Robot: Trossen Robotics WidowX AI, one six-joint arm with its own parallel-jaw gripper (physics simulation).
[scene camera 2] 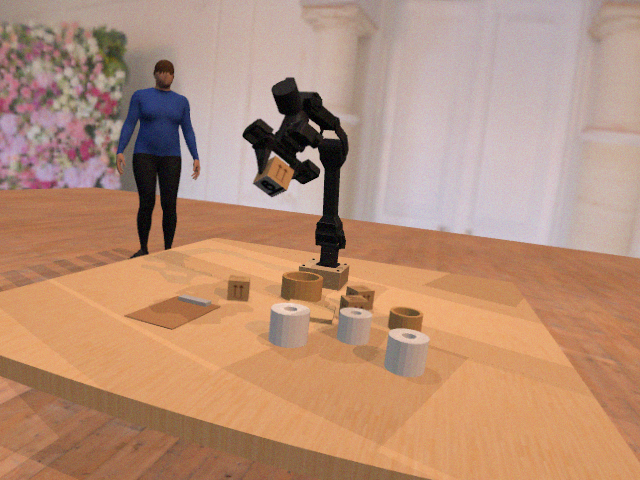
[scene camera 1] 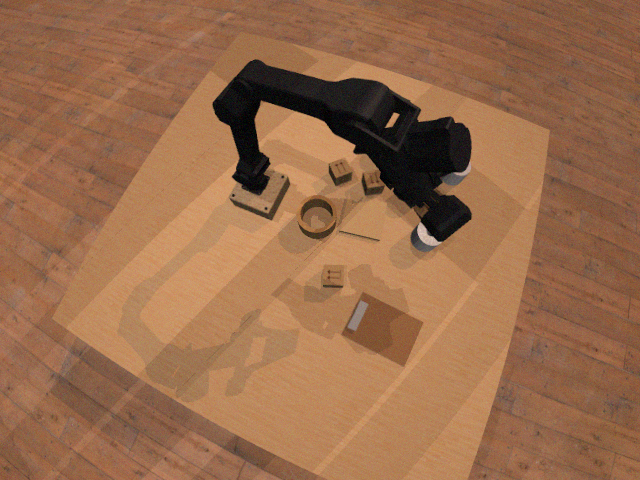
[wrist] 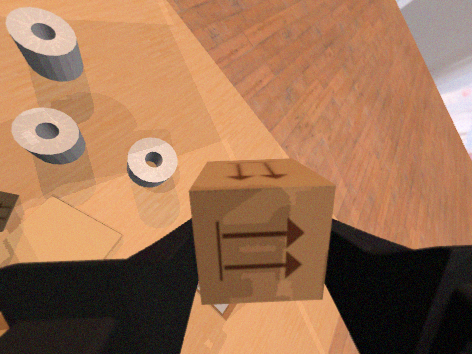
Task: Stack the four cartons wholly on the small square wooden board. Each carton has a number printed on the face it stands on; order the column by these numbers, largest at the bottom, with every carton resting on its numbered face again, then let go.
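Frame: origin at the arm's base, x right, y ahead, z up, level; centimetres.
Where they show: gripper, fingertip midpoint: (scene camera 2: 270, 181) (wrist: 253, 216); arm's base, link origin: (scene camera 2: 328, 264) (scene camera 1: 255, 182).
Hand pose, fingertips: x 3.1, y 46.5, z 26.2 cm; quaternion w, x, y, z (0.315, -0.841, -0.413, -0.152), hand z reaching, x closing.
Each offset is from my fingertips to the top centre of the thing.
My gripper (scene camera 1: 423, 207) (scene camera 2: 278, 170) (wrist: 253, 216) is shut on a carton @[dy -0.5, dx -0.4, dz +5.5 cm] (scene camera 2: 275, 176) (wrist: 262, 250), held tilted high above the table. The carton's numbered face points down and shows a dark digit, 6 or 9; I cannot tell which. One carton @[dy -14.8, dx +12.6, dz -26.5 cm] (scene camera 1: 332, 276) (scene camera 2: 238, 288) stands apart, arrows on its top. Two more cartons stand near each other: one carton @[dy -25.6, dx -17.7, dz -26.5 cm] (scene camera 1: 340, 171) (scene camera 2: 361, 294) and another carton @[dy -15.1, dx -18.3, dz -26.5 cm] (scene camera 1: 372, 182) (scene camera 2: 354, 303). Their bottom numbers are hidden. The small pale wooden board @[dy -13.6, dx -7.7, dz -30.7 cm] (scene camera 1: 364, 221) (wrist: 70, 230) lies flat; no carton stands on its visible part.
White rolls @[dy +5.2, dx -8.8, dz -25.1 cm] (scene camera 2: 289, 326) @[dy -2.6, dx -21.0, dz -25.9 cm] (scene camera 2: 354, 328) @[dy +7.1, dx -33.1, dz -25.4 cm] (scene camera 2: 406, 353) stand beyond the board. A large wooden ring @[dy -25.9, dx -1.2, dz -26.0 cm] (scene camera 1: 316, 234) (scene camera 2: 302, 290) stands near the arm base, and a smaller ring @[dy -15.6, dx -31.0, dz -27.7 cm] (scene camera 2: 405, 321) near the paired cartons. A brown clipboard @[dy +3.3, dx +19.9, dz -30.7 cm] (scene camera 1: 390, 333) (scene camera 2: 168, 315) lies near the lone carton.
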